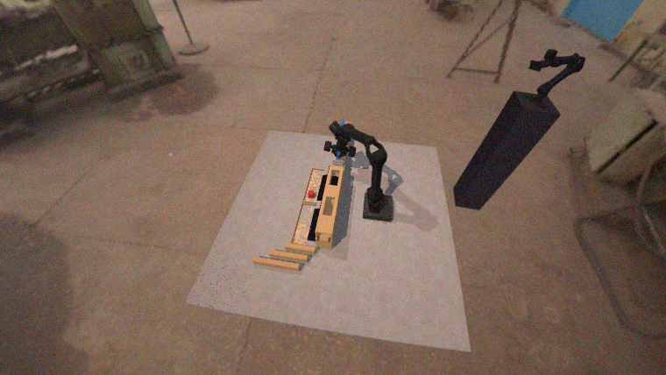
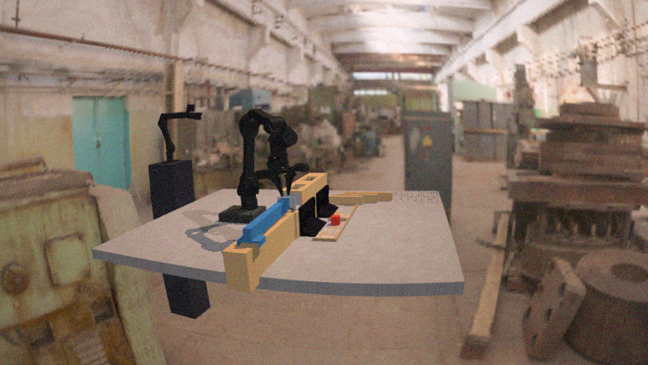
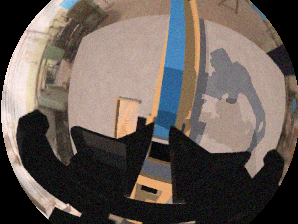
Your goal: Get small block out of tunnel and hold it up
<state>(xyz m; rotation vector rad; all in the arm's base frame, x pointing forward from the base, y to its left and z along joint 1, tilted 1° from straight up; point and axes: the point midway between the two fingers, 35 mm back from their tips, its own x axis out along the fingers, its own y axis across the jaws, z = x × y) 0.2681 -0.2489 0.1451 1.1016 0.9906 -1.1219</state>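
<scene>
The red block is 120 mm ahead of my gripper tip, 220 mm to the left of it and 140 mm below it. The rest, counted from my gripper tip: covered tunnel (20 mm ahead, 70 mm to the left, 90 mm below).
</scene>
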